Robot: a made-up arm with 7 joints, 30 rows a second.
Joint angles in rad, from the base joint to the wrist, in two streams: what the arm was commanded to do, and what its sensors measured. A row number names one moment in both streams.
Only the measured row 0 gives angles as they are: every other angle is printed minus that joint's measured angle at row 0.
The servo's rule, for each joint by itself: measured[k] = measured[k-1] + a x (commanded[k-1-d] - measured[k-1]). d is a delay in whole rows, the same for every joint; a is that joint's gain. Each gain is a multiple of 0.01, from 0.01 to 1. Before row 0 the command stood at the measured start. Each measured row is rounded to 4 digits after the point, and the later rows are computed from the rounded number. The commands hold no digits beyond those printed.
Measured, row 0: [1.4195, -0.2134, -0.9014, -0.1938, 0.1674, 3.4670, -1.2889]
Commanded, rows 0 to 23: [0.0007, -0.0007, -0.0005, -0.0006, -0.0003, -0.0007, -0.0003]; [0.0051, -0.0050, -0.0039, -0.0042, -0.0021, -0.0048, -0.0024]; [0.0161, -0.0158, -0.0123, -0.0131, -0.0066, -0.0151, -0.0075]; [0.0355, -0.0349, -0.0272, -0.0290, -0.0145, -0.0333, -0.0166]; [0.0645, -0.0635, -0.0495, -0.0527, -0.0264, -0.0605, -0.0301]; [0.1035, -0.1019, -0.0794, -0.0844, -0.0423, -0.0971, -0.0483]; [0.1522, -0.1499, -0.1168, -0.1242, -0.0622, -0.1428, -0.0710]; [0.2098, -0.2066, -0.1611, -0.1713, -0.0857, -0.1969, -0.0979]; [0.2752, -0.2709, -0.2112, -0.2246, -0.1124, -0.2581, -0.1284]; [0.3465, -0.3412, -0.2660, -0.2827, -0.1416, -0.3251, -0.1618]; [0.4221, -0.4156, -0.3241, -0.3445, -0.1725, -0.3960, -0.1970]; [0.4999, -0.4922, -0.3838, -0.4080, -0.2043, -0.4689, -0.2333]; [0.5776, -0.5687, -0.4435, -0.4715, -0.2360, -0.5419, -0.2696]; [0.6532, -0.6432, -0.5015, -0.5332, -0.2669, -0.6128, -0.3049]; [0.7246, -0.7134, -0.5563, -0.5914, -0.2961, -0.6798, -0.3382]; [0.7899, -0.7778, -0.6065, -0.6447, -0.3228, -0.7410, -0.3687]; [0.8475, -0.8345, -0.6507, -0.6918, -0.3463, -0.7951, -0.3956]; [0.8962, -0.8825, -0.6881, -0.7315, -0.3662, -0.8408, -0.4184]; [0.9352, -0.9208, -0.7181, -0.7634, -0.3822, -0.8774, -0.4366]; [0.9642, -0.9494, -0.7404, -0.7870, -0.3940, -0.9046, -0.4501]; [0.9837, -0.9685, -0.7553, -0.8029, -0.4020, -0.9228, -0.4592]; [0.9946, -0.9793, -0.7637, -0.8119, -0.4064, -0.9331, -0.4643]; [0.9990, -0.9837, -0.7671, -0.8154, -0.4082, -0.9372, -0.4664]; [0.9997, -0.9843, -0.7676, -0.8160, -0.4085, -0.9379, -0.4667]
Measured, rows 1 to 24: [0.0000, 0.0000, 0.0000, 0.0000, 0.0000, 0.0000, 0.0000]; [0.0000, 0.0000, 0.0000, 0.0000, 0.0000, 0.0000, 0.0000]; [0.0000, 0.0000, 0.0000, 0.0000, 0.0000, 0.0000, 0.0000]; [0.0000, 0.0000, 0.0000, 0.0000, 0.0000, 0.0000, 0.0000]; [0.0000, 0.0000, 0.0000, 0.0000, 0.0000, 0.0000, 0.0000]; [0.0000, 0.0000, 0.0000, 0.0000, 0.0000, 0.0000, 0.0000]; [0.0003, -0.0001, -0.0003, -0.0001, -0.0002, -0.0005, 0.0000]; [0.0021, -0.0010, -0.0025, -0.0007, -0.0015, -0.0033, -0.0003]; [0.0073, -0.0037, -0.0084, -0.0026, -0.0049, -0.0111, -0.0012]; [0.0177, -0.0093, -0.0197, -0.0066, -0.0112, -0.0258, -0.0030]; [0.0350, -0.0191, -0.0376, -0.0135, -0.0212, -0.0487, -0.0063]; [0.0603, -0.0340, -0.0627, -0.0241, -0.0351, -0.0806, -0.0113]; [0.0943, -0.0549, -0.0952, -0.0391, -0.0530, -0.1217, -0.0185]; [0.1370, -0.0822, -0.1347, -0.0589, -0.0746, -0.1713, -0.0280]; [0.1881, -0.1162, -0.1806, -0.0838, -0.0995, -0.2286, -0.0400]; [0.2467, -0.1567, -0.2318, -0.1136, -0.1273, -0.2923, -0.0546]; [0.3116, -0.2033, -0.2872, -0.1482, -0.1571, -0.3607, -0.0717]; [0.3813, -0.2553, -0.3452, -0.1872, -0.1883, -0.4321, -0.0911]; [0.4539, -0.3117, -0.4042, -0.2298, -0.2198, -0.5046, -0.1125]; [0.5276, -0.3714, -0.4626, -0.2753, -0.2509, -0.5760, -0.1356]; [0.6005, -0.4330, -0.5188, -0.3227, -0.2807, -0.6445, -0.1599]; [0.6706, -0.4951, -0.5714, -0.3710, -0.3085, -0.7082, -0.1850]; [0.7361, -0.5562, -0.6190, -0.4191, -0.3334, -0.7656, -0.2103]; [0.7953, -0.6149, -0.6605, -0.4660, -0.3550, -0.8152, -0.2353]
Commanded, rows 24 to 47: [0.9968, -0.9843, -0.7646, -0.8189, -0.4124, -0.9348, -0.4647]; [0.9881, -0.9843, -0.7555, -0.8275, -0.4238, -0.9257, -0.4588]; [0.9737, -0.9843, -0.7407, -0.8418, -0.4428, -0.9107, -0.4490]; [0.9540, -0.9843, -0.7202, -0.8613, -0.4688, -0.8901, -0.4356]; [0.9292, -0.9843, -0.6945, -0.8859, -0.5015, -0.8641, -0.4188]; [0.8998, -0.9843, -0.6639, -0.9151, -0.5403, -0.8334, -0.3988]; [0.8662, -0.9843, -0.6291, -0.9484, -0.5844, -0.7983, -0.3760]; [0.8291, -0.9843, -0.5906, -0.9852, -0.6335, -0.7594, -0.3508]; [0.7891, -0.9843, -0.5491, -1.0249, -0.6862, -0.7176, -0.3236]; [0.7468, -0.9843, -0.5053, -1.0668, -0.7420, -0.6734, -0.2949]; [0.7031, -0.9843, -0.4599, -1.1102, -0.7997, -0.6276, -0.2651]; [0.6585, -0.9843, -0.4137, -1.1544, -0.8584, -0.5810, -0.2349]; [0.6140, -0.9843, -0.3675, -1.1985, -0.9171, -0.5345, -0.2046]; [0.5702, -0.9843, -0.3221, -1.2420, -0.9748, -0.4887, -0.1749]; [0.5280, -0.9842, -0.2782, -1.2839, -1.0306, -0.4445, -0.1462]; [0.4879, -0.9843, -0.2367, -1.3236, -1.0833, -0.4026, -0.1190]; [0.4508, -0.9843, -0.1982, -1.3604, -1.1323, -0.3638, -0.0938]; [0.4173, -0.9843, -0.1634, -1.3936, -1.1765, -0.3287, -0.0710]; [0.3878, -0.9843, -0.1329, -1.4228, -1.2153, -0.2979, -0.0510]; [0.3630, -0.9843, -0.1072, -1.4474, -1.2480, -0.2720, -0.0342]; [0.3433, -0.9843, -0.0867, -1.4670, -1.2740, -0.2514, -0.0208]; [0.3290, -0.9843, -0.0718, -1.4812, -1.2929, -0.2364, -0.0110]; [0.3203, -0.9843, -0.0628, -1.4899, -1.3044, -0.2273, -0.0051]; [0.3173, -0.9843, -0.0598, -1.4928, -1.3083, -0.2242, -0.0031]
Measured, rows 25 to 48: [0.8471, -0.6700, -0.6951, -0.5106, -0.3730, -0.8563, -0.2595]; [0.8904, -0.7203, -0.7223, -0.5521, -0.3869, -0.8882, -0.2824]; [0.9249, -0.7650, -0.7421, -0.5897, -0.3969, -0.9110, -0.3036]; [0.9507, -0.8036, -0.7551, -0.6230, -0.4032, -0.9256, -0.3229]; [0.9686, -0.8360, -0.7623, -0.6519, -0.4065, -0.9333, -0.3401]; [0.9801, -0.8627, -0.7655, -0.6765, -0.4078, -0.9363, -0.3553]; [0.9863, -0.8846, -0.7650, -0.6979, -0.4108, -0.9353, -0.3684]; [0.9870, -0.9025, -0.7593, -0.7173, -0.4194, -0.9290, -0.3792]; [0.9821, -0.9172, -0.7481, -0.7360, -0.4348, -0.9169, -0.3876]; [0.9717, -0.9293, -0.7314, -0.7548, -0.4572, -0.8992, -0.3934]; [0.9560, -0.9392, -0.7093, -0.7745, -0.4864, -0.8760, -0.3964]; [0.9352, -0.9473, -0.6821, -0.7956, -0.5220, -0.8479, -0.3967]; [0.9097, -0.9540, -0.6503, -0.8185, -0.5632, -0.8152, -0.3942]; [0.8799, -0.9595, -0.6145, -0.8435, -0.6096, -0.7784, -0.3890]; [0.8463, -0.9640, -0.5753, -0.8707, -0.6602, -0.7383, -0.3812]; [0.8095, -0.9677, -0.5333, -0.9001, -0.7142, -0.6955, -0.3708]; [0.7701, -0.9707, -0.4893, -0.9316, -0.7706, -0.6507, -0.3581]; [0.7288, -0.9731, -0.4439, -0.9650, -0.8285, -0.6047, -0.3433]; [0.6863, -0.9751, -0.3981, -1.0000, -0.8870, -0.5584, -0.3267]; [0.6433, -0.9768, -0.3525, -1.0363, -0.9449, -0.5124, -0.3085]; [0.6006, -0.9781, -0.3079, -1.0734, -1.0015, -0.4676, -0.2890]; [0.5589, -0.9792, -0.2652, -1.1109, -1.0555, -0.4247, -0.2686]; [0.5189, -0.9801, -0.2250, -1.1483, -1.1062, -0.3845, -0.2476]; [0.4813, -0.9809, -0.1880, -1.1851, -1.1526, -0.3477, -0.2264]
